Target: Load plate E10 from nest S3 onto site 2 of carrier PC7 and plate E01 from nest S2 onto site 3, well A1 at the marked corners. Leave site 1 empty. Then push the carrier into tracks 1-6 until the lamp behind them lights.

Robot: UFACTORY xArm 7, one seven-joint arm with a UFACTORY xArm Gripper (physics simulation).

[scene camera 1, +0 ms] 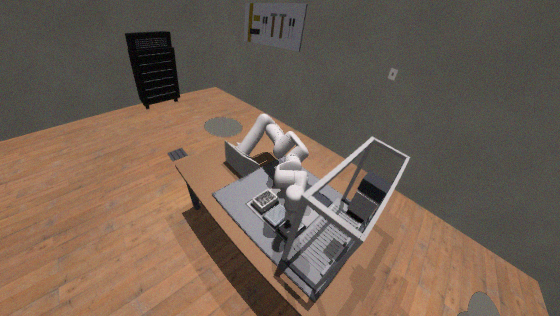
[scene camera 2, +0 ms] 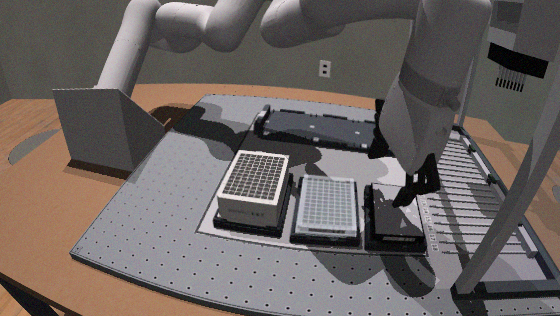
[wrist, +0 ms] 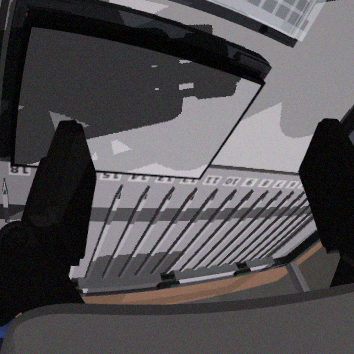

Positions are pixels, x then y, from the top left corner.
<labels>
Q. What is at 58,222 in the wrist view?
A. The gripper.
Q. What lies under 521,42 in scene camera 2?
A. A pipetting head.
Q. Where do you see a clear well plate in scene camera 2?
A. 327,208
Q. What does the black carrier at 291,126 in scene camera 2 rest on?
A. A perforated deck.
</labels>
